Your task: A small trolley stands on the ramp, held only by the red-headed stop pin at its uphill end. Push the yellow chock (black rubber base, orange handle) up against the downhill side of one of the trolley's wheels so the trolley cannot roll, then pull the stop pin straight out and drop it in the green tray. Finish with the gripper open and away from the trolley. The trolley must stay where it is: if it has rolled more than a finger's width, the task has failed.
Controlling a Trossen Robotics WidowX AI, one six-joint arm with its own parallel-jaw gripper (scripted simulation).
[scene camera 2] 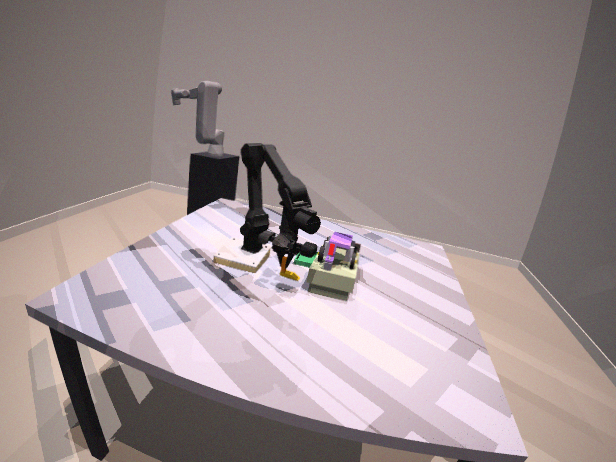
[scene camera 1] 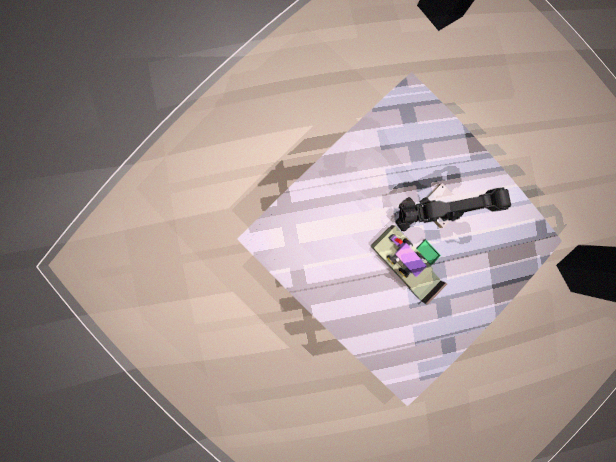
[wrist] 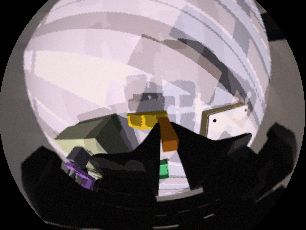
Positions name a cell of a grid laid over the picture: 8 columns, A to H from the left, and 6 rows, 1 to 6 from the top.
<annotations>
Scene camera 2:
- gripper: D4
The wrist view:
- gripper: E4
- yellow chock: E4, held by the gripper
</annotations>
